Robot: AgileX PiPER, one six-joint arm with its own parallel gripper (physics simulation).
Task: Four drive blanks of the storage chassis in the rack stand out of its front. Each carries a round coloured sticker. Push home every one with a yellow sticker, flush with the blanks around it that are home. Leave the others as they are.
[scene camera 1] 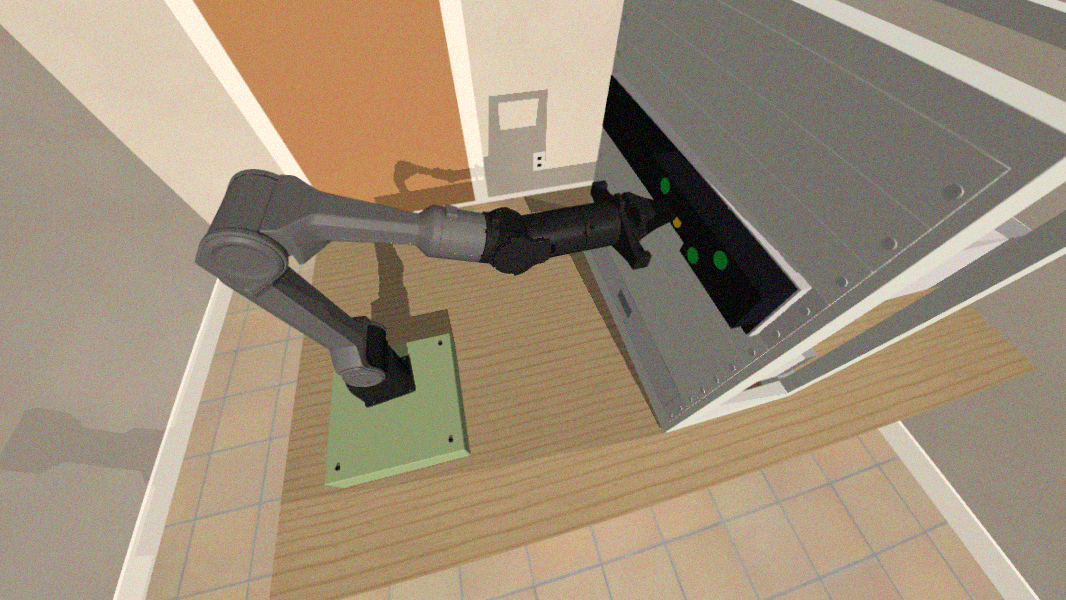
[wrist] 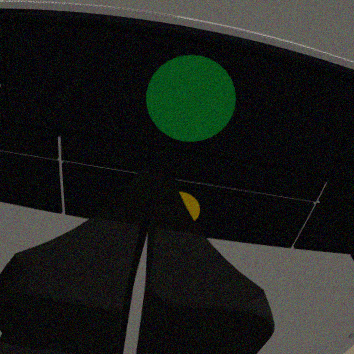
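My gripper (scene camera 1: 669, 215) (wrist: 153, 191) is shut and empty, its fingertips at the face of the blank with the yellow sticker (scene camera 1: 676, 222) (wrist: 192, 206), touching it or nearly so. The left finger side hides part of that sticker in the wrist view. In that view the blank's lower edge runs on in line with its neighbours, with no visible step. A green sticker (wrist: 191, 98) shows above it. In the scene view three green stickers (scene camera 1: 665, 185) (scene camera 1: 692, 254) (scene camera 1: 719, 260) show on the dark chassis front (scene camera 1: 719, 294). How far their blanks stand out is hard to tell in the dark.
Grey rack panels (scene camera 1: 820, 134) lie above and below the dark chassis opening. The arm stands on a green base plate (scene camera 1: 402, 439) on the wooden table (scene camera 1: 537, 372). An orange door (scene camera 1: 358, 81) and a wall with a socket (scene camera 1: 538, 160) are behind.
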